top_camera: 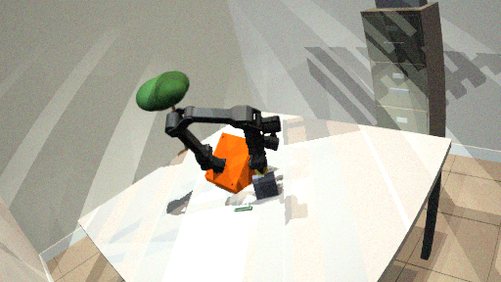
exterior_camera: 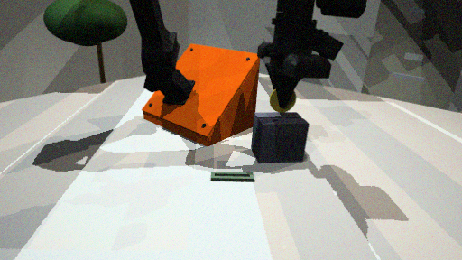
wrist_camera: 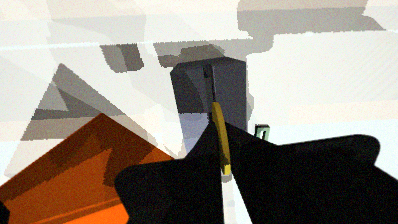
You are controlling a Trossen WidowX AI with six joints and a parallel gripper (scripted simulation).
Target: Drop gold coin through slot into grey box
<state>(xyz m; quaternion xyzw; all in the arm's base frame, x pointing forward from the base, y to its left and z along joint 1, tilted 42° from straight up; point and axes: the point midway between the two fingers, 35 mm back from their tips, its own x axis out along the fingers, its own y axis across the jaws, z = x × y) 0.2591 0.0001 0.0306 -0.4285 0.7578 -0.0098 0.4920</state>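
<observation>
My gripper tip is 10 mm below the gold coin.
</observation>
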